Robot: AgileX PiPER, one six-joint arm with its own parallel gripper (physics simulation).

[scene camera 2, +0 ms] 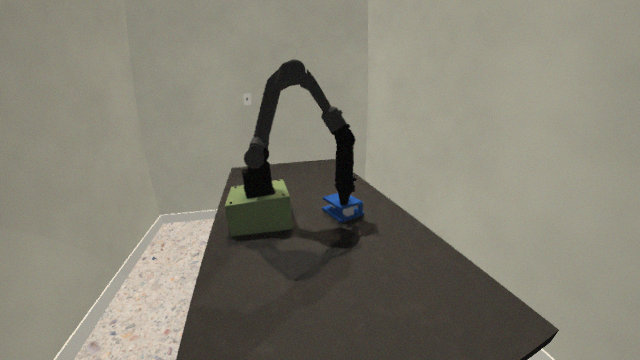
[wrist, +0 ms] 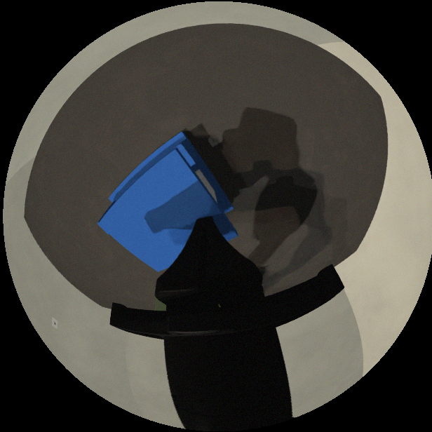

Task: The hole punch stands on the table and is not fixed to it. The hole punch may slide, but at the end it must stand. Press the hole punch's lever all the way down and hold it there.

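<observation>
The blue hole punch (scene camera 2: 354,217) stands upright on the table. Its blue lever (scene camera 2: 334,200) (wrist: 135,220) is the broad top plate; in the scene view a wedge-shaped gap shows between lever and base, open toward the green block. My gripper (scene camera 2: 344,202) (wrist: 206,225) is shut, with nothing seen between its fingers. It points down, and its tips are at the lever's top, near one side edge. Whether the tips touch the lever cannot be told for sure. The fingers hide part of the lever in the wrist view.
The dark table (scene camera 2: 400,280) (wrist: 150,90) carries a green block (scene camera 2: 260,215) to the left of the hole punch, with the arm's base on it. The table's right edge runs behind the hole punch. Shadows of the arm fall beside the punch.
</observation>
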